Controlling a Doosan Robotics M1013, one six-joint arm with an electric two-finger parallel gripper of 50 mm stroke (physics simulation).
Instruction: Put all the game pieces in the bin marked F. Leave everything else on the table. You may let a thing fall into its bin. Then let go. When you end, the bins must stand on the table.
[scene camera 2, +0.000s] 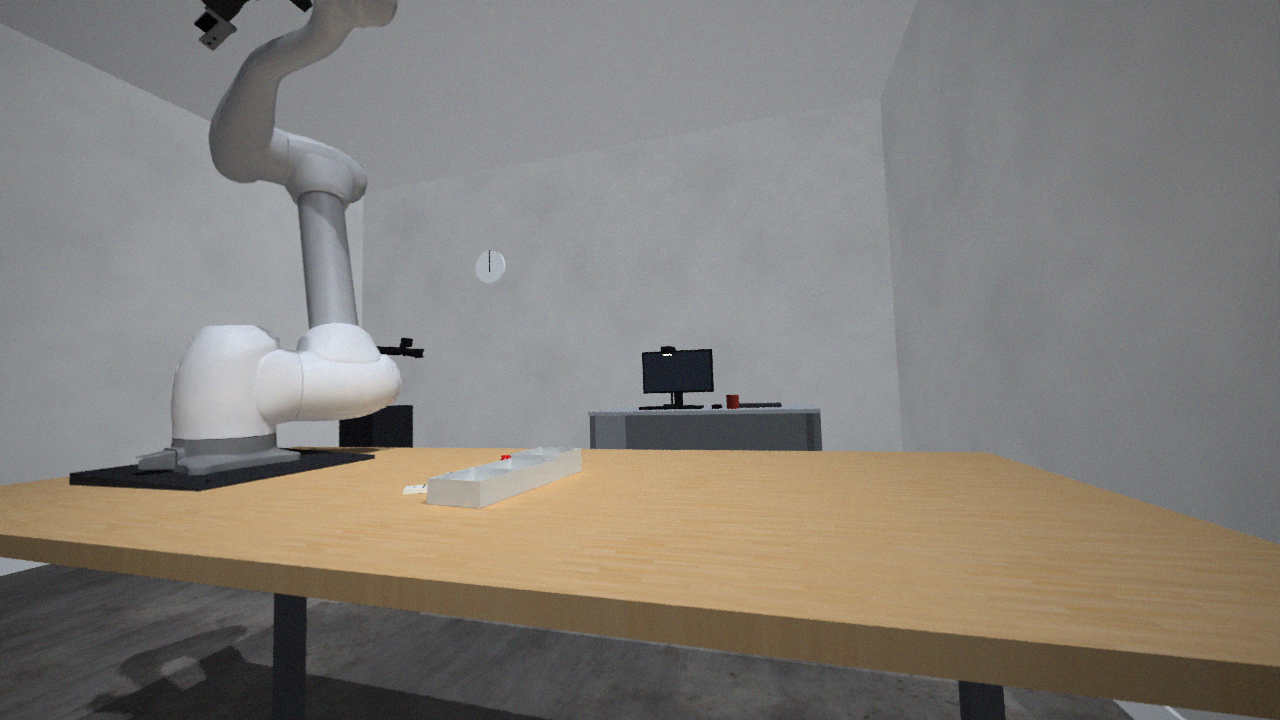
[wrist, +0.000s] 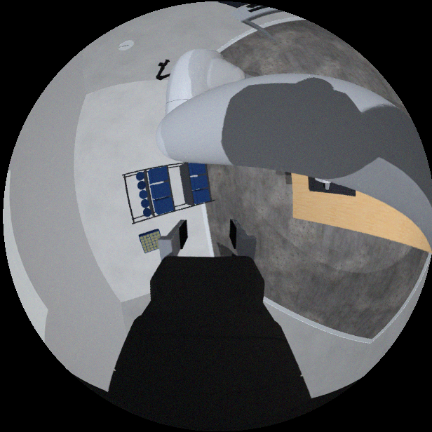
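A long white bin row with dividers stands on the table, right of the robot's base. Its letters cannot be read, so I cannot tell which bin is F. A small red thing shows just behind the bin row; its shape is too small to tell. A flat white piece with dark marks lies by the near left end of the row. My gripper is open and empty, raised high above and away from the table. The insides of the bins are mostly hidden.
The robot's base stands on a black plate at the left of the table. A desk with a monitor and a red mug stands beyond the table. In the wrist view, a rack with blue bins stands by the wall.
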